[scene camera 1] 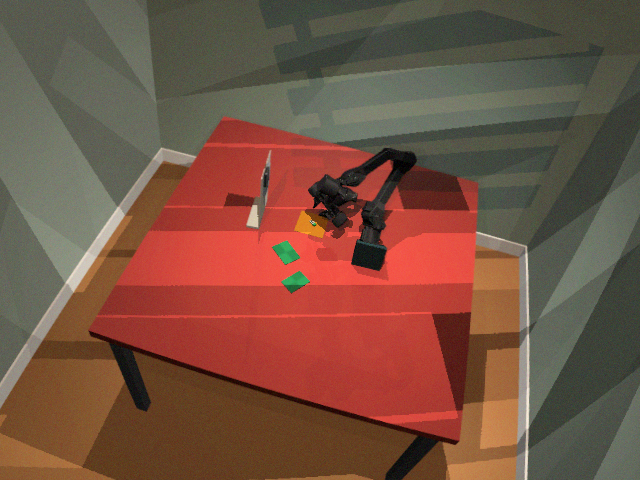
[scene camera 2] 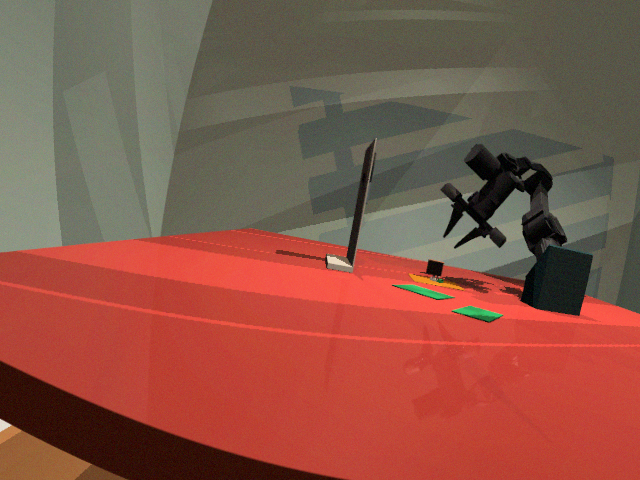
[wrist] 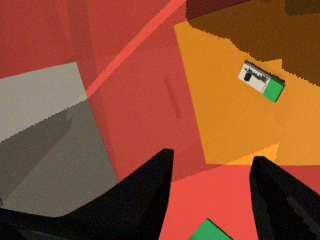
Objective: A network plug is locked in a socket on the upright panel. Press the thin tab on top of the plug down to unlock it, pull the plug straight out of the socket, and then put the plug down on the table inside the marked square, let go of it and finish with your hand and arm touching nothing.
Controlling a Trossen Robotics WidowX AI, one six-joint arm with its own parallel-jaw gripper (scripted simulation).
same spot on upright panel: (wrist: 61, 163) = (scene camera 2: 354, 238)
